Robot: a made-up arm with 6 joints.
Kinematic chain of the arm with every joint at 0, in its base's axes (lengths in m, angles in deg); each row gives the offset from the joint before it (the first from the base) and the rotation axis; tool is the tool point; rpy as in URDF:
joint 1: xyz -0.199 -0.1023 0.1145 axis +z
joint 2: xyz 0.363 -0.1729 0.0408 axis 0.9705 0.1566 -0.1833
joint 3: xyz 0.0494 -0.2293 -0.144 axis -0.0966 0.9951 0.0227
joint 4: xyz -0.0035 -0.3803 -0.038 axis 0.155 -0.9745 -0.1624
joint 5: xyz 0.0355 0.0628 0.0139 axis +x
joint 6: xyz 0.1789 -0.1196 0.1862 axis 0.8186 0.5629 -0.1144
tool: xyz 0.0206 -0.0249 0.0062 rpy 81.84 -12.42 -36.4
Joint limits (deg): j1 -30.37..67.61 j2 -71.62..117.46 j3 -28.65..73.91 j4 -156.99..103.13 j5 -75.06..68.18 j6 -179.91..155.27
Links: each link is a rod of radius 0.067 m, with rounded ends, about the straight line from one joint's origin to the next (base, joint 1, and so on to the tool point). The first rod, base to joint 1, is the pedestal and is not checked.
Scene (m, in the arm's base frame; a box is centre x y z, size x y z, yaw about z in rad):
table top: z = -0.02
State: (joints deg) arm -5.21 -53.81 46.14 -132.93 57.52 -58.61
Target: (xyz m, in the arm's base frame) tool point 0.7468 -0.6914 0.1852
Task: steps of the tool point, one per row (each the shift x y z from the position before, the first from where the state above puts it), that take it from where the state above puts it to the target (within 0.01 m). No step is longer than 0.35 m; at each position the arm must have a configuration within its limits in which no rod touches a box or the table.
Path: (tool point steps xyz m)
1: 0.2446 0.0063 -0.1480
2: 0.2449 0.1078 -0.1592
3: 0.2016 0.2037 -0.1620

